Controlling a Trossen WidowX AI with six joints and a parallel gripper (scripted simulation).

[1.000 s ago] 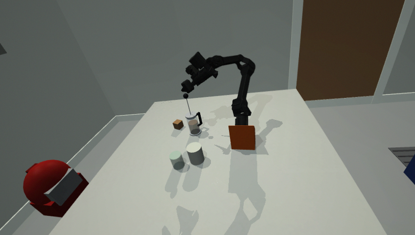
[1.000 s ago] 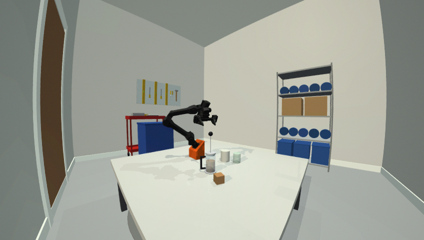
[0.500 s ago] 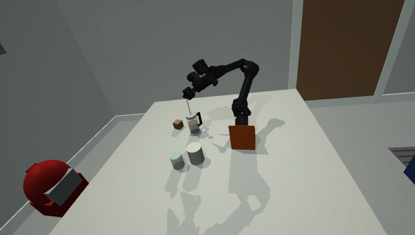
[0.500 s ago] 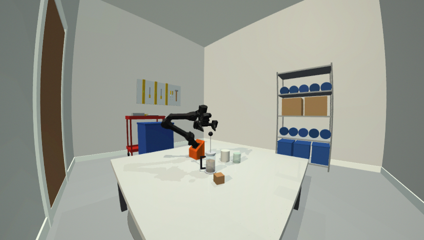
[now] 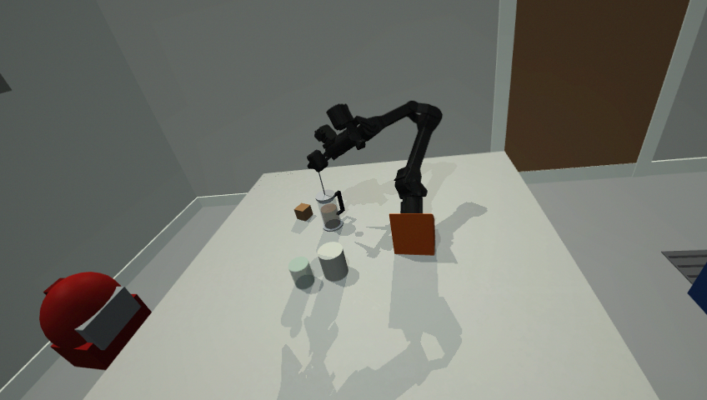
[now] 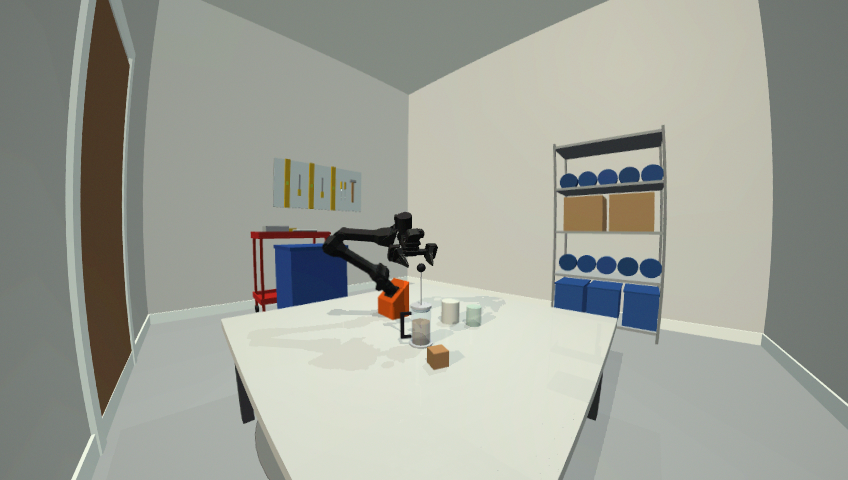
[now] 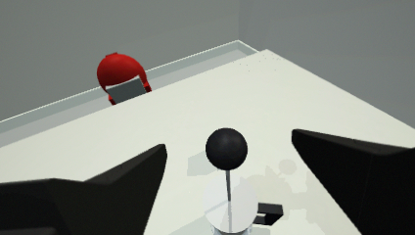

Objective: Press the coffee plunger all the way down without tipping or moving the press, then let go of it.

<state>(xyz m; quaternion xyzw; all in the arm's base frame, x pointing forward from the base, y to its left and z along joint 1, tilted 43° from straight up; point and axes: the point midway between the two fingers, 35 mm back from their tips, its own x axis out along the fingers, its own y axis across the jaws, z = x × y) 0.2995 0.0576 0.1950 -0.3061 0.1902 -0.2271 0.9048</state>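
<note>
The glass coffee press is 10 mm behind my gripper tip, 10 mm to the right of it and 150 mm below it. Round my gripper tip: white cylinder (80 mm behind, 250 mm to the left, 230 mm below).
</note>
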